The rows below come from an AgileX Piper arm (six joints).
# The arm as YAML. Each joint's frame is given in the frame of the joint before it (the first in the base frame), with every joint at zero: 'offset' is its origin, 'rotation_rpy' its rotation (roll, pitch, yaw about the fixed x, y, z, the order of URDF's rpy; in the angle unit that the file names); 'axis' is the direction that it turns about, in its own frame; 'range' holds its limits. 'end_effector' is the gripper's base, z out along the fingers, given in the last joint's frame.
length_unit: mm
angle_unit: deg
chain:
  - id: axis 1
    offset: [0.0, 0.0, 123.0]
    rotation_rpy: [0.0, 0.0, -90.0]
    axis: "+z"
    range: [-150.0, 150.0]
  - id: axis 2
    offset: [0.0, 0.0, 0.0]
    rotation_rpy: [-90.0, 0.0, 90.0]
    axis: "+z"
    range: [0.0, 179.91]
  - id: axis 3
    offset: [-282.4, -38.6, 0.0]
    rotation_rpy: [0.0, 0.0, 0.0]
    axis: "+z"
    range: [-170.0, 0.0]
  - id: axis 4
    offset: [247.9, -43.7, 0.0]
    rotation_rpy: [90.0, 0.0, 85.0]
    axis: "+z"
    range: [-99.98, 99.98]
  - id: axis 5
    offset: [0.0, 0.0, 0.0]
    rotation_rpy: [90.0, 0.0, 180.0]
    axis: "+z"
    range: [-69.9, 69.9]
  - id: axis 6
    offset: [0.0, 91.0, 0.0]
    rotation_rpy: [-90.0, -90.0, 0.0]
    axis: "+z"
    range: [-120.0, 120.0]
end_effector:
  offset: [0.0, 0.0, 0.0]
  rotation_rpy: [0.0, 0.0, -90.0]
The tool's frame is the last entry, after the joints.
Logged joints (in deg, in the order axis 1, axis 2, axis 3, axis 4, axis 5, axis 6), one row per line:
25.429, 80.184, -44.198, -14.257, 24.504, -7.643
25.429, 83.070, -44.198, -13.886, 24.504, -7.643
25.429, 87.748, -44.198, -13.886, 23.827, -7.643
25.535, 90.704, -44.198, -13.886, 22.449, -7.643
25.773, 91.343, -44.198, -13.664, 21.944, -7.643
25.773, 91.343, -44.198, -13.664, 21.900, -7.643
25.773, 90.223, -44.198, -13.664, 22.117, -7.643
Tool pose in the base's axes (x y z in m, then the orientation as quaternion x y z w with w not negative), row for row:
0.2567, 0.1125, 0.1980, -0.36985, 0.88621, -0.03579, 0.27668
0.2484, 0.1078, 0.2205, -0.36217, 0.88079, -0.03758, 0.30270
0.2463, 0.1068, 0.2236, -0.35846, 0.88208, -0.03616, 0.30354
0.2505, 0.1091, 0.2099, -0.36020, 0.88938, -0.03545, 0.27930
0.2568, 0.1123, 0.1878, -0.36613, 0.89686, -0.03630, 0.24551
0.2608, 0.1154, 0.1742, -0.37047, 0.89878, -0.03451, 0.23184
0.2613, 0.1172, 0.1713, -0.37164, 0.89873, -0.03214, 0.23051
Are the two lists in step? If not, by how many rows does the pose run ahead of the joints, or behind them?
The pose runs 2 rows behind the joints: the pose in row i belongs to the joints in row i - 2.
